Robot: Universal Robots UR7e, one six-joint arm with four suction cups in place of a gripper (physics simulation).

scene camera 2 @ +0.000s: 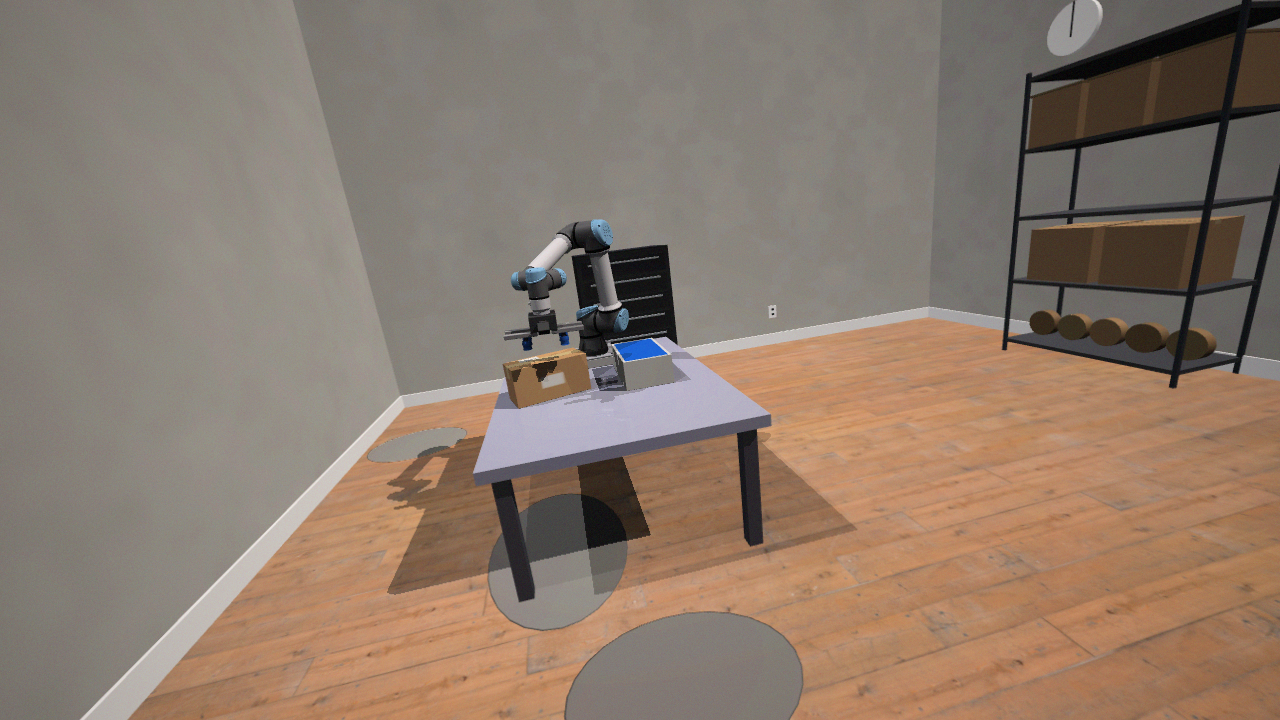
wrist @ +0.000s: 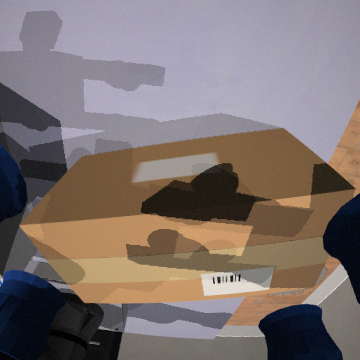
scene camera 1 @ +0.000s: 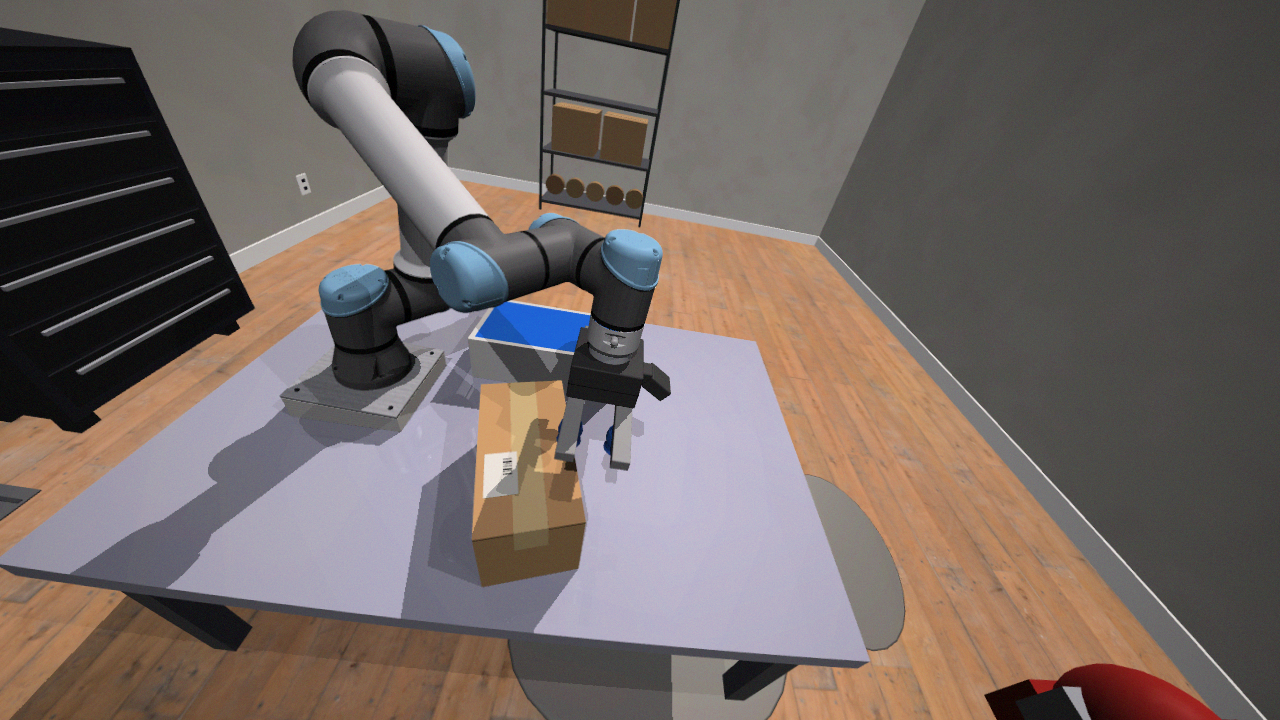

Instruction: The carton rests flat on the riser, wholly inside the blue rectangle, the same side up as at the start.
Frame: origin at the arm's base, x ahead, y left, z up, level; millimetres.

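Seen in the pictures: end effector, tool point: (scene camera 2: 546, 344) (wrist: 169, 274) (scene camera 1: 596, 410); arm's base, origin of the base link: (scene camera 2: 593, 351) (wrist: 76, 308) (scene camera 1: 374, 366).
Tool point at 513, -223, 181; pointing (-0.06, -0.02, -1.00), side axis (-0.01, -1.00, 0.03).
Observation:
Pixels of each thing's top centre, then the offset from my tool point to it, as dx, dy, dz. Level surfaces: height alone.
- brown carton, middle of its top: (wrist: 184, 266) (scene camera 1: 525, 443) (scene camera 2: 544, 358) -111, -20, -80
- grey-white riser, middle of its top: (scene camera 1: 553, 327) (scene camera 2: 638, 348) -138, +387, -116
- blue rectangle, middle of its top: (scene camera 1: 553, 327) (scene camera 2: 638, 348) -138, +387, -116
- table, its level: dz -236
The brown carton (scene camera 1: 496, 420) (scene camera 2: 537, 390) (wrist: 100, 200) stands on the table, with tape and a barcode label on its top and a pale label on one long side. My gripper (scene camera 1: 592, 438) (scene camera 2: 546, 342) (wrist: 175, 265) has four blue suction cups, switched off and holding nothing. They hang a little above the carton, apart from it, near its label-side long edge. The grey-white riser (scene camera 1: 496, 360) (scene camera 2: 646, 372) stands beyond the carton in scene camera 1. The blue rectangle (scene camera 1: 528, 325) (scene camera 2: 640, 349) covers most of its top. The arm hides part of the riser in scene camera 1.
The table (scene camera 1: 716, 555) (scene camera 2: 626, 434) bears the arm's base plate (scene camera 1: 358, 410) left of the riser. A black drawer cabinet (scene camera 1: 89, 223) (scene camera 2: 651, 295) stands behind the arm's base. A shelf rack (scene camera 1: 601, 96) (scene camera 2: 1203, 210) with boxes stands away from the table.

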